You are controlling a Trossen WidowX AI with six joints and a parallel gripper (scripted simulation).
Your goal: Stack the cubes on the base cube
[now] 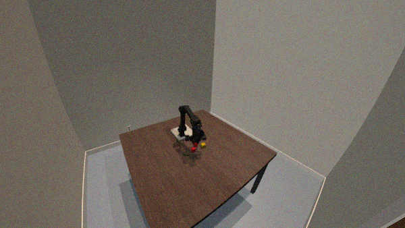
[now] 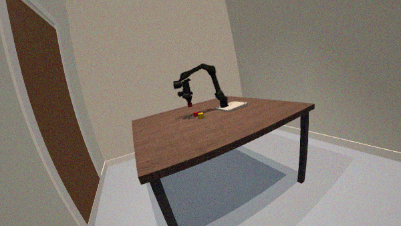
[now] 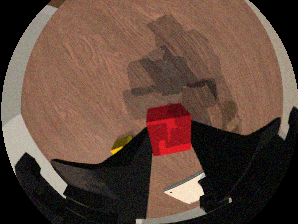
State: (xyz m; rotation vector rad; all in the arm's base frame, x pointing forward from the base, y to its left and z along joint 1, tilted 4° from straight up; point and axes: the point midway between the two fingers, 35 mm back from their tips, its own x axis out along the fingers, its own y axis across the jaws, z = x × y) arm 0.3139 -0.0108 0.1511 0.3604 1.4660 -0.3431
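Now: the yellow base cube 12 cm to the left of my gripper tip, 9 cm below it and 4 cm behind it. The rest, counted from my gripper tip: red cube: right at my gripper tip.
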